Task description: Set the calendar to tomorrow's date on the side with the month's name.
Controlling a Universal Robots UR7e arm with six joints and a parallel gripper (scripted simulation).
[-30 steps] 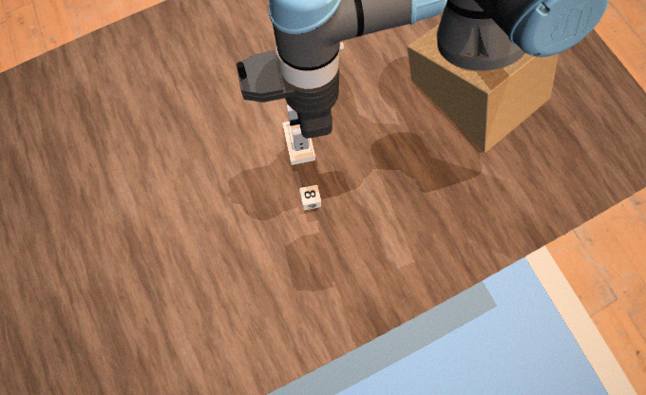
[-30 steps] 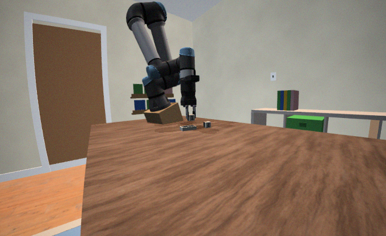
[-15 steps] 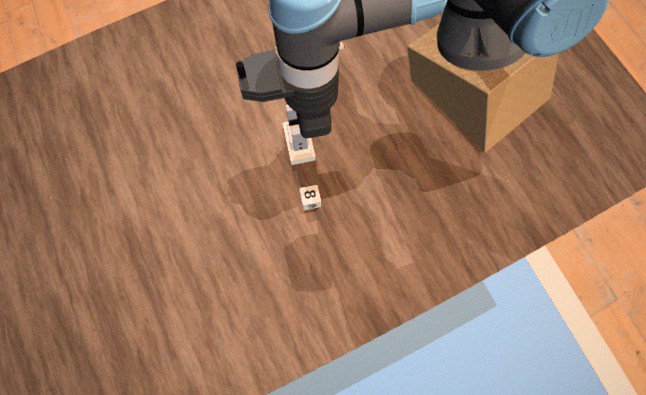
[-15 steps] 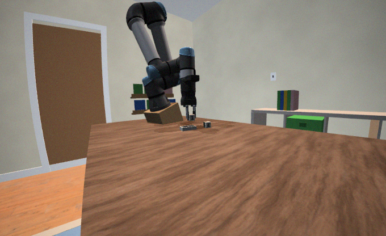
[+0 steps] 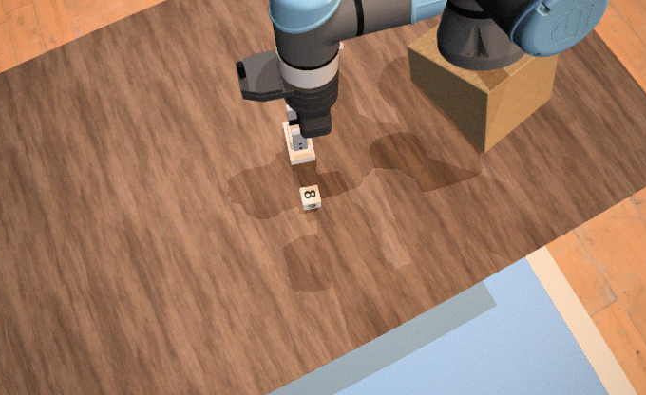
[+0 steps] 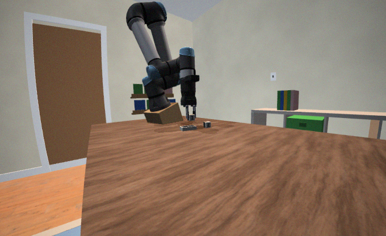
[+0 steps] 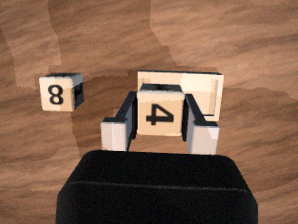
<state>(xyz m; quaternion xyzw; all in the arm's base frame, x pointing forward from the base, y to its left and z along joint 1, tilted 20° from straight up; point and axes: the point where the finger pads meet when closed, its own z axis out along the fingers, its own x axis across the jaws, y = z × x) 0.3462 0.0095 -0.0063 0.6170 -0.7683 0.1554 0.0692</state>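
Right now my hand is 1 cm above the digit cube. Also, from my hand: calendar tray (1 cm behind, 2 cm to the right, 6 cm below).
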